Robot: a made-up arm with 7 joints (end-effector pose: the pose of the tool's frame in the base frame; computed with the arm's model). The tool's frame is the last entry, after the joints.
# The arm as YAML. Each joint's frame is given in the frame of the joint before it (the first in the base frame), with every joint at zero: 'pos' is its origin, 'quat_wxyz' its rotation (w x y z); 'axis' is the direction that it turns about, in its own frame. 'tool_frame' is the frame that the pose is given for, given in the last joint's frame.
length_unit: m
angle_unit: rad
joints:
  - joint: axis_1
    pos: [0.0, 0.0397, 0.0]
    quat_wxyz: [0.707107, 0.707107, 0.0, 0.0]
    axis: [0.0, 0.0, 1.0]
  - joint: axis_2
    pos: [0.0, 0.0, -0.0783]
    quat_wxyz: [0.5, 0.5, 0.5, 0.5]
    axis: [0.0, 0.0, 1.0]
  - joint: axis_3
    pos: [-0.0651, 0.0, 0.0]
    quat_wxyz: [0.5, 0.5, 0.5, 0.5]
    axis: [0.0, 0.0, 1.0]
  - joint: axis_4
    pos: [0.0, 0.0, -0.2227]
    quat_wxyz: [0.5, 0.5, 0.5, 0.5]
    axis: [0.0, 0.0, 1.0]
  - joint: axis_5
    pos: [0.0, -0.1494, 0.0]
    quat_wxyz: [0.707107, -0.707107, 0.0, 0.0]
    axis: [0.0, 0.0, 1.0]
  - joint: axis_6
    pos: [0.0, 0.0, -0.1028]
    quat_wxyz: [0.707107, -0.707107, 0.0, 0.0]
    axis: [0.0, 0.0, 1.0]
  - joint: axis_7
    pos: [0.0, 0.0, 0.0]
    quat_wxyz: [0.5, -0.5, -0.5, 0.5]
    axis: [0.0, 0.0, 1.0]
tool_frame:
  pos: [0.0, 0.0, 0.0]
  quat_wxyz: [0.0, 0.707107, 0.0, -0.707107]
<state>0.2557 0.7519 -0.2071 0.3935 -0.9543 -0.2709 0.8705</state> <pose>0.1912 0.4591 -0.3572 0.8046 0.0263 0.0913 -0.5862</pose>
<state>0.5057 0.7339 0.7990 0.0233 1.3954 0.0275 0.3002</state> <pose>0.1964 0.4828 -0.3463 0.3235 -0.1127 -0.5422 0.7672</pose>
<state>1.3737 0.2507 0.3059 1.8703 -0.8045 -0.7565 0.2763</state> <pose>0.2301 0.2412 0.1884 0.2493 -0.5794 0.7557 0.1760</pose>
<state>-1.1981 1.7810 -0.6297 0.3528 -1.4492 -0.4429 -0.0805</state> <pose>0.0808 0.6416 -0.0440 0.0427 -0.1861 0.5836 -0.7893</pose>
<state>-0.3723 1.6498 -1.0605 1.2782 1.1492 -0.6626 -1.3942</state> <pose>0.0438 0.4940 -0.2121 0.6147 0.6610 -0.4301 0.0177</pose>
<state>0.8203 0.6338 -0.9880 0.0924 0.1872 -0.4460 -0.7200</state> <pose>0.3347 0.4215 -0.2946 0.5967 0.5759 -0.5395 -0.1458</pose>
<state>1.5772 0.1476 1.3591 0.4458 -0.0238 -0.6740 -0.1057</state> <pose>0.4940 0.2989 0.0260 0.1350 -0.0730 -0.7386 0.6564</pose>
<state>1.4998 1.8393 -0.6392 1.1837 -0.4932 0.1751 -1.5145</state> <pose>0.0459 0.5242 0.1846 0.3390 -0.8982 0.2504 -0.1248</pose>
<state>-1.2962 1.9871 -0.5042 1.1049 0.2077 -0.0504 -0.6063</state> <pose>0.1138 0.5289 -0.1729 0.5139 0.3427 -0.0102 -0.7864</pose>
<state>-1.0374 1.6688 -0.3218 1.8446 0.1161 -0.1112 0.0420</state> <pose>0.0698 0.3441 -0.2263 0.6872 -0.0741 -0.1741 -0.7014</pose>
